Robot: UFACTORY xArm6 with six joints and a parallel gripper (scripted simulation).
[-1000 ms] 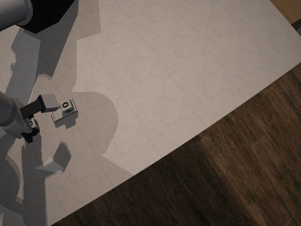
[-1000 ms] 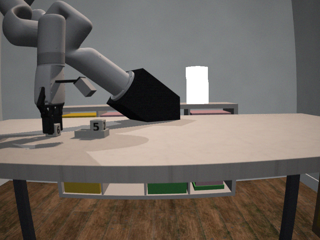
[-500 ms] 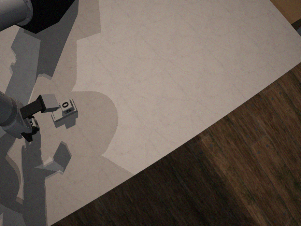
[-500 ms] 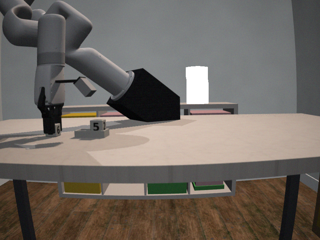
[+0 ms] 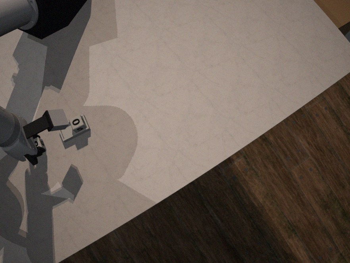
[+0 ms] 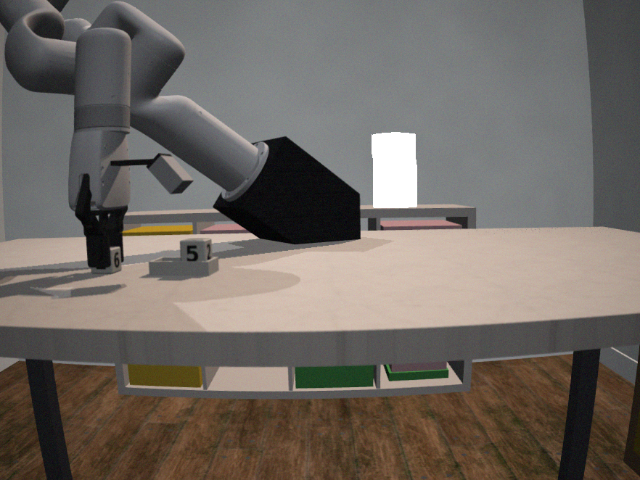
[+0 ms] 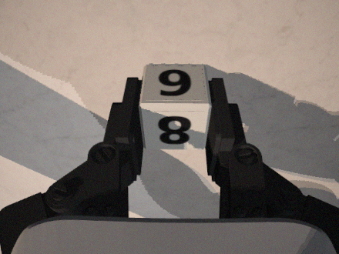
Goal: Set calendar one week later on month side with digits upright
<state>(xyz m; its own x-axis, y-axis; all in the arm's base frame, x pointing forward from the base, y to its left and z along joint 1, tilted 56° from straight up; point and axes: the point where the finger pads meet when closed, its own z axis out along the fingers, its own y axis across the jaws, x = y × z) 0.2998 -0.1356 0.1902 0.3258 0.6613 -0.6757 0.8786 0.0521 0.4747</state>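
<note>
My hand is 1 cm above the white cube. Round my hand: grey tray: 10 cm to the left, 4 cm ahead, 2 cm below.
</note>
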